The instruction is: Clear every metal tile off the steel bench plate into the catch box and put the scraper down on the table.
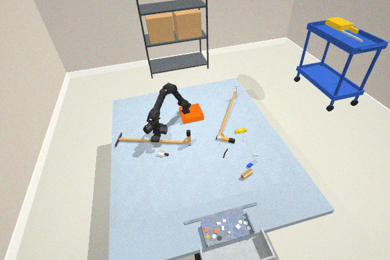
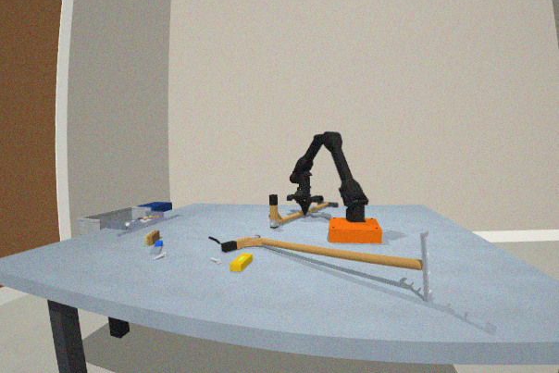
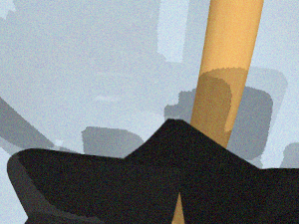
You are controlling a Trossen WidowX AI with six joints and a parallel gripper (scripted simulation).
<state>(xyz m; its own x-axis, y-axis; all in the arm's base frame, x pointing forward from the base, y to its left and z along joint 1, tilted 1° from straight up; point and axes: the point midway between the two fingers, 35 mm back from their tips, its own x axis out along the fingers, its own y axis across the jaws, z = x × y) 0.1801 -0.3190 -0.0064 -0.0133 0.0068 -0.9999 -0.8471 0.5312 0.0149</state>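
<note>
My gripper tip is 5 cm below the scraper and 4 cm to the left of it. The rest, counted from my gripper tip: white-and-black piece 15 cm ahead, 1 cm to the right; yellow block 62 cm to the left, 23 cm ahead; black curved strip 39 cm to the left, 36 cm ahead, 1 cm below.
</note>
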